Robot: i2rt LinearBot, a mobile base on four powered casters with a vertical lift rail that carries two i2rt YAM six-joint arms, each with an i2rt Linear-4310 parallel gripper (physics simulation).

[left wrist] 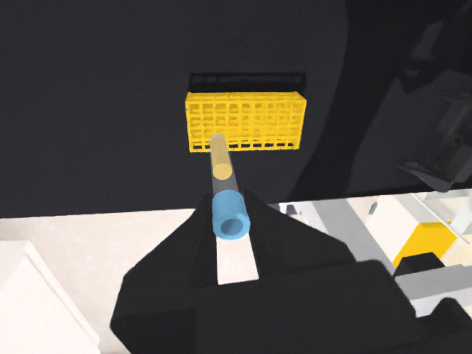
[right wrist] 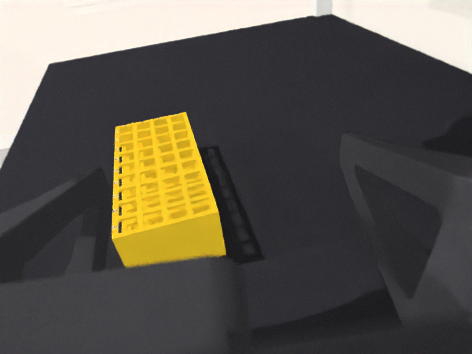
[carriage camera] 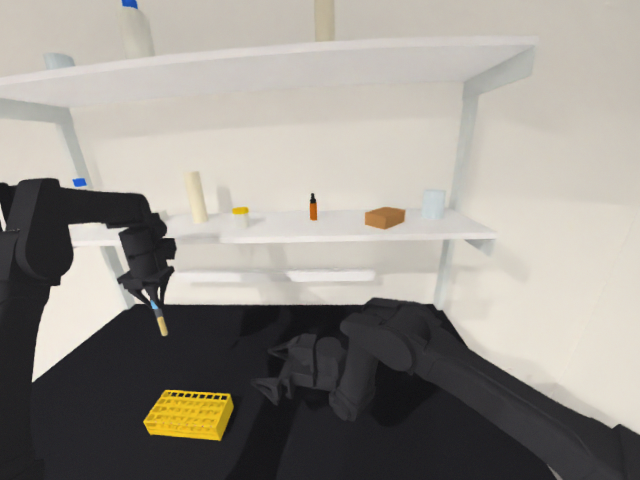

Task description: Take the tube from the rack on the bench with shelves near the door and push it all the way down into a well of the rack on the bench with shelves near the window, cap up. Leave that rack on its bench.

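Frame: origin at the left arm's base, x back, y right, z up, level; metres.
Seen in the pictures: left gripper, fingertip midpoint: (left wrist: 227, 200) (carriage camera: 157, 307); right gripper, fingertip midpoint: (left wrist: 412, 131) (right wrist: 224, 163) (carriage camera: 259, 365).
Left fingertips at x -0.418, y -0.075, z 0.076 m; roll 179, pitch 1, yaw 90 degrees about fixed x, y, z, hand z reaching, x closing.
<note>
A point is followed by its place in that frame.
A tube (carriage camera: 161, 324) {x -0.411, y -0.073, z 0.029 m} (left wrist: 220, 155) {x -0.425, y -0.077, z 0.034 m} with a blue cap and tan contents hangs slightly tilted, cap up. My left gripper (carriage camera: 154, 302) {x -0.418, y -0.075, z 0.076 m} (left wrist: 227, 200) {x -0.418, y -0.075, z 0.076 m} is shut on it at the cap end. The tube is above and behind the yellow rack in the carriage view, apart from it. The yellow rack (carriage camera: 226, 419) {x -0.339, y 0.067, z -0.242 m} (left wrist: 250, 95) {x -0.392, y -0.018, z -0.229 m} (right wrist: 172, 242) {x -0.339, y 0.067, z -0.222 m} has open square wells and sits on the black bench top (carriage camera: 103, 372) {x -0.514, y -0.433, z -0.257 m} (left wrist: 100, 100) {x -0.407, y -0.283, z -0.257 m} (right wrist: 275, 75) {x -0.609, y -0.298, z -0.257 m}. My right gripper (carriage camera: 261, 367) {x -0.369, y 0.175, z -0.077 m} (right wrist: 224, 163) {x -0.369, y 0.175, z -0.077 m} is open and empty, low over the bench, to the right of the rack in the carriage view, its fingers pointing towards it.
A lower shelf (carriage camera: 289, 238) {x -0.558, y 0.258, z 0.194 m} spans the back, holding a cream cylinder (carriage camera: 196, 197) {x -0.754, y -0.081, z 0.292 m}, a yellow-lidded jar (carriage camera: 240, 217) {x -0.659, y 0.095, z 0.236 m}, an orange bottle (carriage camera: 313, 209) {x -0.713, y 0.329, z 0.239 m}, a brown box (carriage camera: 384, 218) {x -0.582, y 0.536, z 0.234 m} and a pale blue cup (carriage camera: 433, 204) {x -0.666, y 0.723, z 0.250 m}. An upper shelf (carriage camera: 289, 67) {x -0.649, y 0.284, z 0.638 m} is above. The right arm crosses the bench's right side.
</note>
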